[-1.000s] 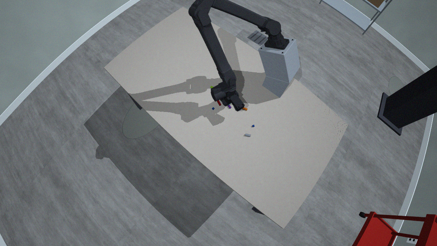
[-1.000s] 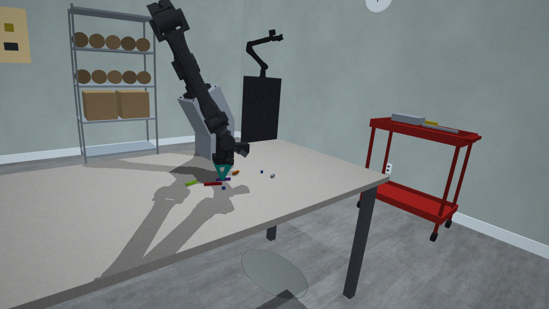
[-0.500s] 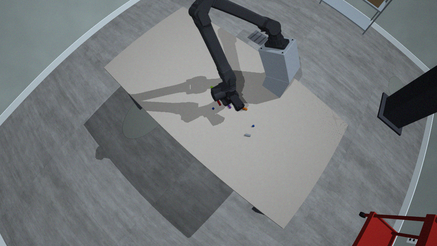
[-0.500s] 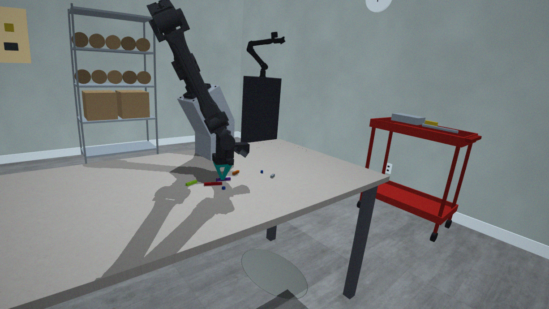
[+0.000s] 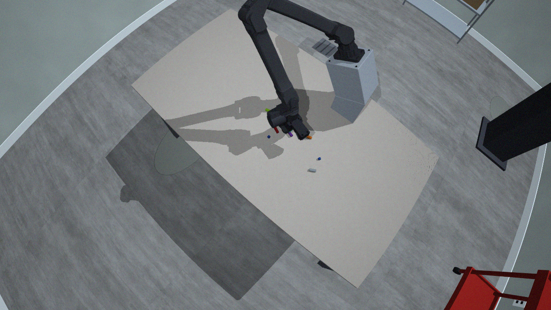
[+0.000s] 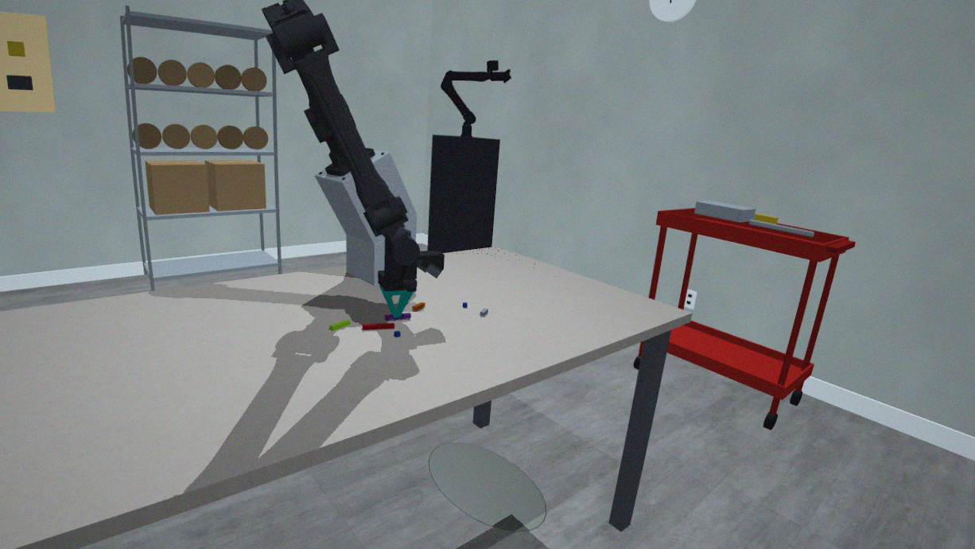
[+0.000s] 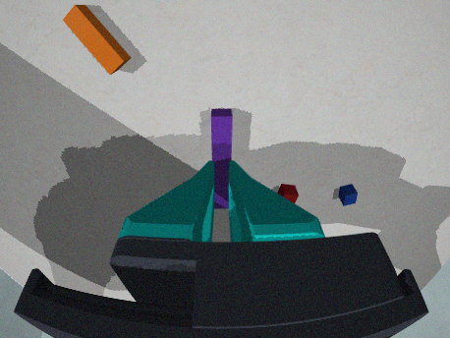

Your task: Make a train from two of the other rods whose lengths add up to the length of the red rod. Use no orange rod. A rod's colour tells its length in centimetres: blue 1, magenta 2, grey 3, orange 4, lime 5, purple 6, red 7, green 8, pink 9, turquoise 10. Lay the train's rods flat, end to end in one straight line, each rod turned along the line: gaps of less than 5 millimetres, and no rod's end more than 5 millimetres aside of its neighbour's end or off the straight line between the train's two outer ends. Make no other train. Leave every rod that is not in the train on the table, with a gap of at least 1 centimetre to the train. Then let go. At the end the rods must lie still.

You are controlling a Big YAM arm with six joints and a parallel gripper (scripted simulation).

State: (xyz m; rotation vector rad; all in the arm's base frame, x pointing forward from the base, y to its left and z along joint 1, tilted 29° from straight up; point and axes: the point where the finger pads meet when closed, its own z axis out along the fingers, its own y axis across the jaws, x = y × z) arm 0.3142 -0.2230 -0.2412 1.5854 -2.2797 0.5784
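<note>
The red rod is 6 cm to the right of my hand, 2 cm ahead of it and 1 cm below it. The rest, counted from my hand: lime rod 13 cm to the right, 4 cm behind, 1 cm below; then orange rod 9 cm to the left, 3 cm behind, 1 cm below; then purple rod 1 cm below.
</note>
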